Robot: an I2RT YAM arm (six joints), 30 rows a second.
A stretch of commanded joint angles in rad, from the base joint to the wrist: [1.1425 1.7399 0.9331 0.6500 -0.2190 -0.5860]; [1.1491 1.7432 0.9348 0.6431 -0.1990 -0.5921]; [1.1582 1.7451 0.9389 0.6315 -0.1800 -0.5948]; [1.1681 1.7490 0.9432 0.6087 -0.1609 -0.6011]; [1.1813 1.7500 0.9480 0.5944 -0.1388 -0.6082]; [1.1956 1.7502 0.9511 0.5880 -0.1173 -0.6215]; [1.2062 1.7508 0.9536 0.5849 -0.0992 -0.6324]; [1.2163 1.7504 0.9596 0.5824 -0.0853 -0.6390]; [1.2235 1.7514 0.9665 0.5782 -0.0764 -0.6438]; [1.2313 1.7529 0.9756 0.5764 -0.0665 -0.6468]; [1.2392 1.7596 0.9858 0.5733 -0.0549 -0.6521]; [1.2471 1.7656 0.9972 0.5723 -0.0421 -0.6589]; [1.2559 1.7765 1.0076 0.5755 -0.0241 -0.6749]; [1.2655 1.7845 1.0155 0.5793 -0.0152 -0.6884]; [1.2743 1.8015 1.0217 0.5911 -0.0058 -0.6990]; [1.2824 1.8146 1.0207 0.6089 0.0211 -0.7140]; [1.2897 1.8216 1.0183 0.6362 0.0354 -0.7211]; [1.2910 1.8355 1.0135 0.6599 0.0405 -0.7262]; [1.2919 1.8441 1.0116 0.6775 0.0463 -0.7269]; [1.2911 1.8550 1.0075 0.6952 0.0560 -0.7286]
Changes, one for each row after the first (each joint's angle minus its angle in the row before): [0.0066 0.0033 0.0017 -0.0069 0.0200 -0.0061]; [0.0091 0.0019 0.0041 -0.0116 0.0190 -0.0027]; [0.0099 0.0039 0.0043 -0.0228 0.0191 -0.0063]; [0.0132 0.0010 0.0048 -0.0143 0.0221 -0.0071]; [0.0143 0.0002 0.0031 -0.0064 0.0215 -0.0133]; [0.0106 0.0006 0.0025 -0.0031 0.0181 -0.0109]; [0.0101 -0.0004 0.0060 -0.0025 0.0139 -0.0066]; [0.0072 0.0010 0.0069 -0.0042 0.0089 -0.0048]; [0.0078 0.0015 0.0091 -0.0018 0.0099 -0.0030]; [0.0079 0.0067 0.0102 -0.0031 0.0116 -0.0053]; [0.0079 0.0060 0.0114 -0.0010 0.0128 -0.0068]; [0.0088 0.0109 0.0104 0.0032 0.0180 -0.0160]; [0.0096 0.0080 0.0079 0.0038 0.0089 -0.0135]; [0.0088 0.0170 0.0062 0.0118 0.0094 -0.0106]; [0.0081 0.0131 -0.0010 0.0178 0.0269 -0.0150]; [0.0073 0.0070 -0.0024 0.0273 0.0143 -0.0071]; [0.0013 0.0139 -0.0048 0.0237 0.0051 -0.0051]; [0.0009 0.0086 -0.0019 0.0176 0.0058 -0.0007]; [-0.0008 0.0109 -0.0041 0.0177 0.0097 -0.0017]
